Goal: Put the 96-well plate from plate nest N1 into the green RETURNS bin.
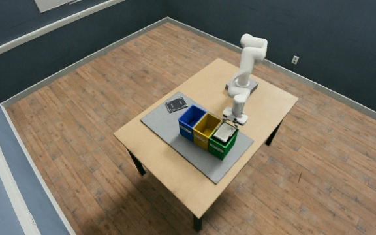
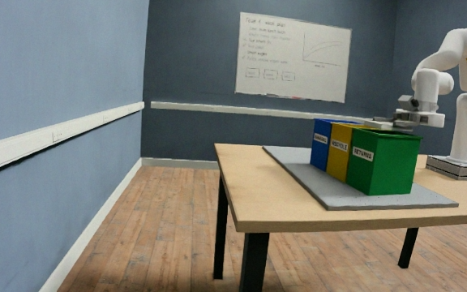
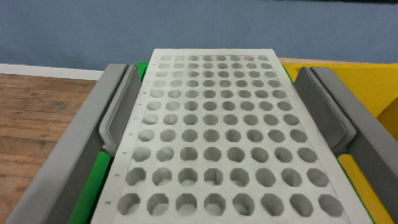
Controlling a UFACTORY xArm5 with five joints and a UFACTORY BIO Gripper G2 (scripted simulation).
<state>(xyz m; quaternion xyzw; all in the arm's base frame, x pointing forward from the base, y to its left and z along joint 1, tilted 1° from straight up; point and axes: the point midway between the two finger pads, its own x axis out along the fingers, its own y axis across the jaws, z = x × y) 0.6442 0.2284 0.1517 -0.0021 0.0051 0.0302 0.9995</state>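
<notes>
The green returns bin lies 120 mm below my hand. From my hand the other things lie so: blue bin 260 mm to the right, 120 mm below, 20 mm ahead; then white 96-well plate 10 mm below; then yellow bin 130 mm to the right, 120 mm below, 10 mm ahead.
</notes>
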